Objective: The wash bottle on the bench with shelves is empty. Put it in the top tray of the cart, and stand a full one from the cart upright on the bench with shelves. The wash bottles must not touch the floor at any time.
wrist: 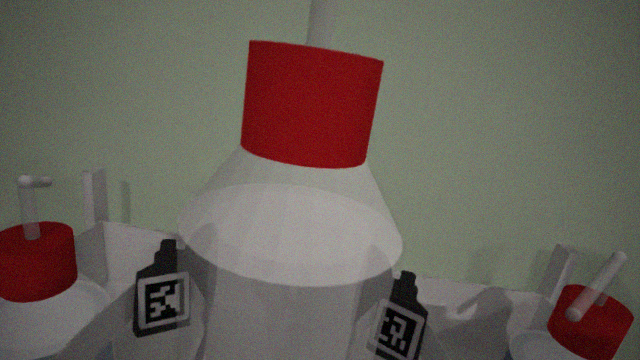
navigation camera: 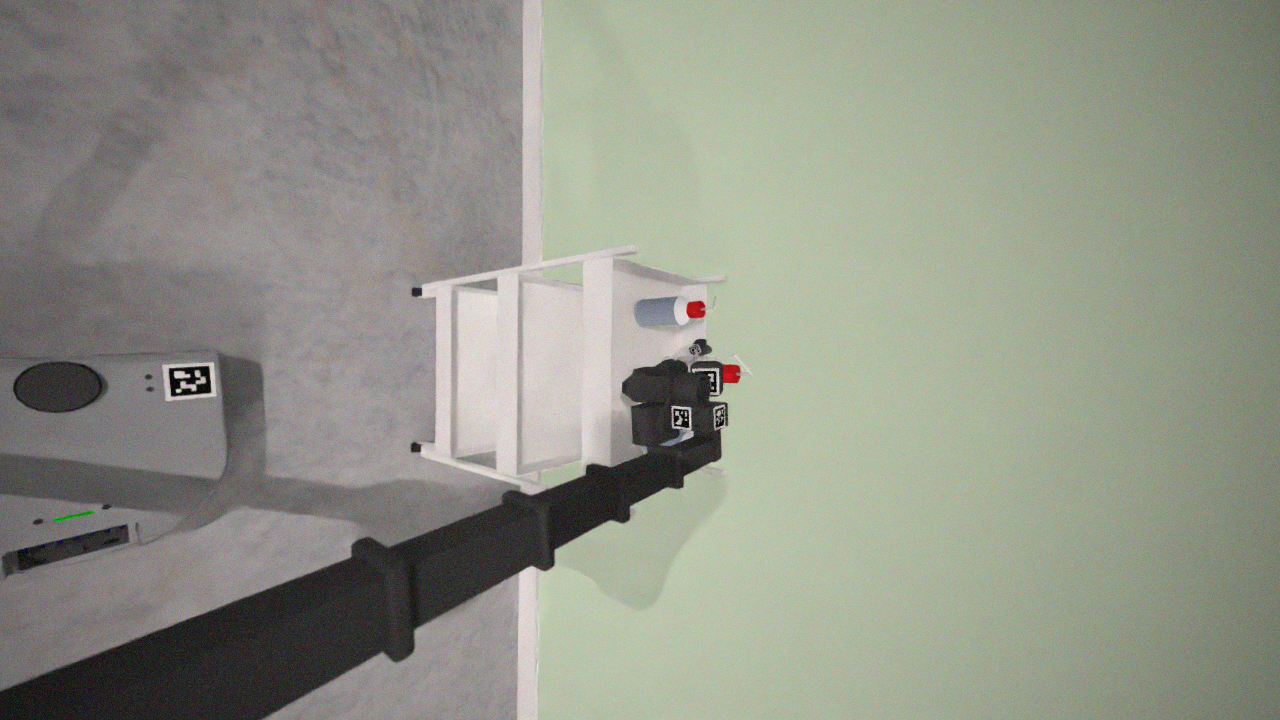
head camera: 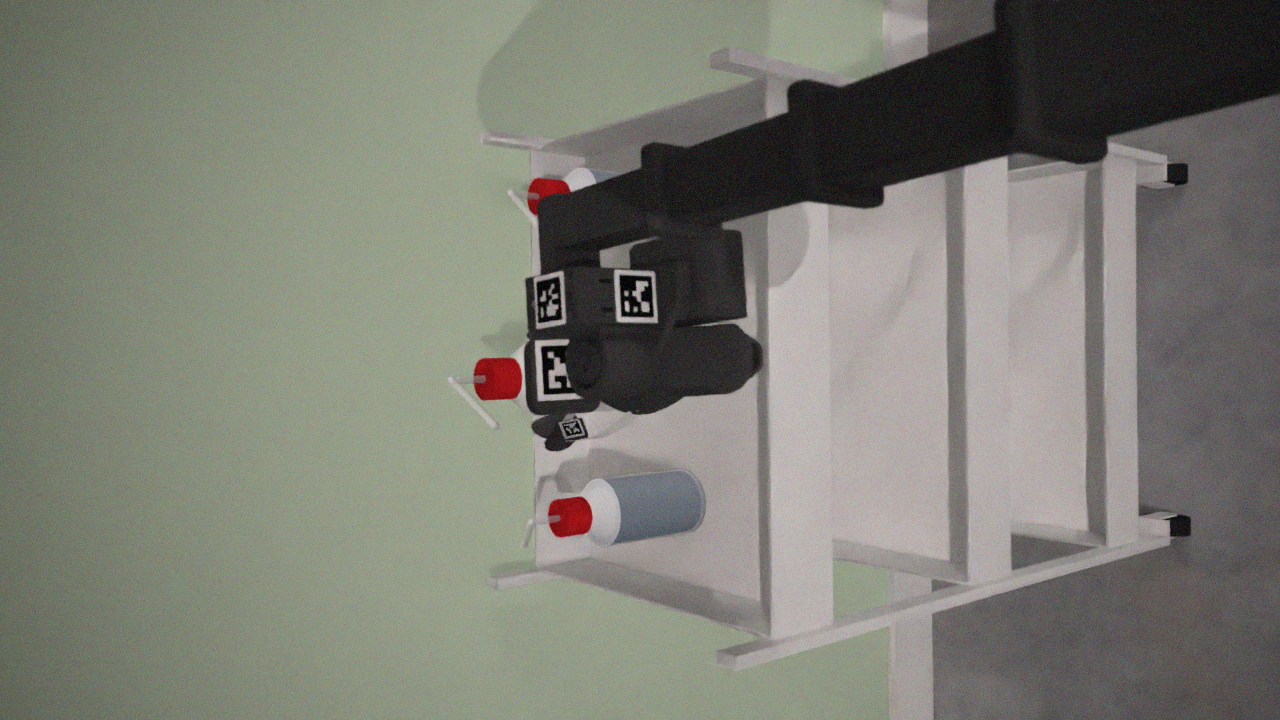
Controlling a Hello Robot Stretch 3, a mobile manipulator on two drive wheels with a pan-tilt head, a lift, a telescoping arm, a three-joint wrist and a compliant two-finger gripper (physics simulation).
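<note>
My gripper is shut on the empty wash bottle, whose clear body stands roughly upright between the fingers with the red cap above them. It is at the back part of the white cart's top tray. The bottle's base is hidden, so contact with the tray cannot be told. One blue-filled full bottle stands to the left. Another full bottle stands to the right, partly behind the arm. The bench with shelves does not show.
The black arm reaches across the cart's right side. A green wall rises behind the cart. Corner posts stick up above the tray. The grey robot base shows in the navigation view, apart from the cart.
</note>
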